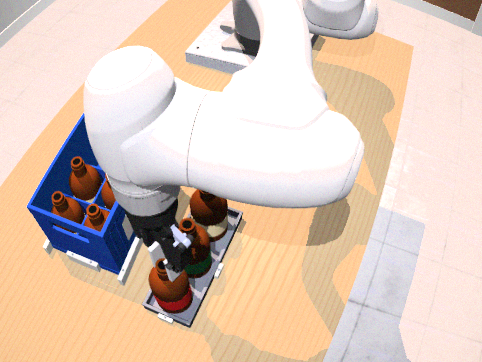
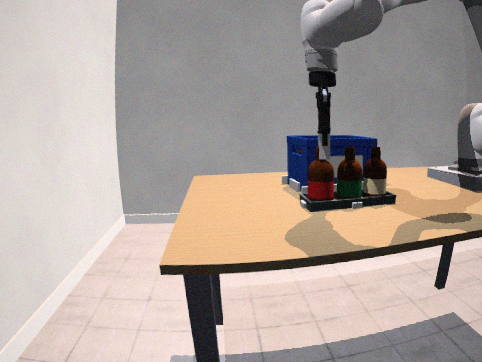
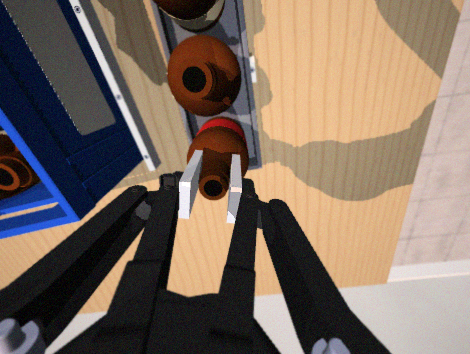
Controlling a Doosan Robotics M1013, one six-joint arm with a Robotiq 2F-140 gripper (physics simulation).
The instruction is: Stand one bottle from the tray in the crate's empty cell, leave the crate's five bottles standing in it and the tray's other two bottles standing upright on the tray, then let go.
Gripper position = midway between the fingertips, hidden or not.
Observation:
I see my gripper (image 1: pixel 168 269), a cream-label bottle (image 1: pixel 210 212), a green-label bottle (image 1: pixel 200 265), a red-label bottle (image 1: pixel 175 297), a cream-label bottle (image 1: pixel 84 181) and a cream-label bottle (image 1: pixel 65 207).
The green-label bottle shows as well in image 2 (image 2: pixel 349 173) and in image 3 (image 3: pixel 204 76). The red-label bottle shows as well in image 2 (image 2: pixel 320 172) and in image 3 (image 3: pixel 219 137). My gripper also shows in image 2 (image 2: pixel 324 158) and in image 3 (image 3: pixel 216 166).

